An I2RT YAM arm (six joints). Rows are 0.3 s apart.
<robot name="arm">
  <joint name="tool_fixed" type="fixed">
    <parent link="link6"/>
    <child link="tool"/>
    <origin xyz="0 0 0" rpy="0 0 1.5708"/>
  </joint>
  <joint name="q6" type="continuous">
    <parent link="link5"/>
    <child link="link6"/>
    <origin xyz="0.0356 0 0.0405" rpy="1.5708 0 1.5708"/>
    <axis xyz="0 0 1"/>
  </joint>
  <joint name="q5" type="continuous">
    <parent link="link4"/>
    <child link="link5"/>
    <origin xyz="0.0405 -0.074 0.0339" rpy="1.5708 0 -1.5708"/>
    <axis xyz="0 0 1"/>
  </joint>
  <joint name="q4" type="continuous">
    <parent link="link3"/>
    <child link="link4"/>
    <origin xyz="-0.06 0.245 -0.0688" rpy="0 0 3.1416"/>
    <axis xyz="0 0 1"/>
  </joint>
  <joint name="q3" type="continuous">
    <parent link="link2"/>
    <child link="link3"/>
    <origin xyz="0 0.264 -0.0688" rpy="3.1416 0 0"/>
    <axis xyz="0 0 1"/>
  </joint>
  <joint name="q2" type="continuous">
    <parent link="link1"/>
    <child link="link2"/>
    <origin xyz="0.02 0.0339 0.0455" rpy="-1.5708 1.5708 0"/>
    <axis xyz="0 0 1"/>
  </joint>
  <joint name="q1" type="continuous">
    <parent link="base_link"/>
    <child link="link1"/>
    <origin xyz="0 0 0.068"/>
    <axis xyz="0 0 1"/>
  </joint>
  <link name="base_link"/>
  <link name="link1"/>
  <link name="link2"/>
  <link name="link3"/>
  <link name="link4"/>
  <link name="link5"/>
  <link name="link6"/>
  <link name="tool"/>
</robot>
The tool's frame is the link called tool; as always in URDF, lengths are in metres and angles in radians. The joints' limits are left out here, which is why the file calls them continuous.
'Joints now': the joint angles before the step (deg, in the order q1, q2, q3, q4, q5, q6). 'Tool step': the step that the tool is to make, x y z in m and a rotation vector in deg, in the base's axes. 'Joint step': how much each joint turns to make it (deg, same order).
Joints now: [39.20, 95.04, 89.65, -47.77, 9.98, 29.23]
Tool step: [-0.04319, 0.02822, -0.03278, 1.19, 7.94, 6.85]
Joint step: [7.69, -1.50, -7.68, 0.62, -4.74, 4.24]
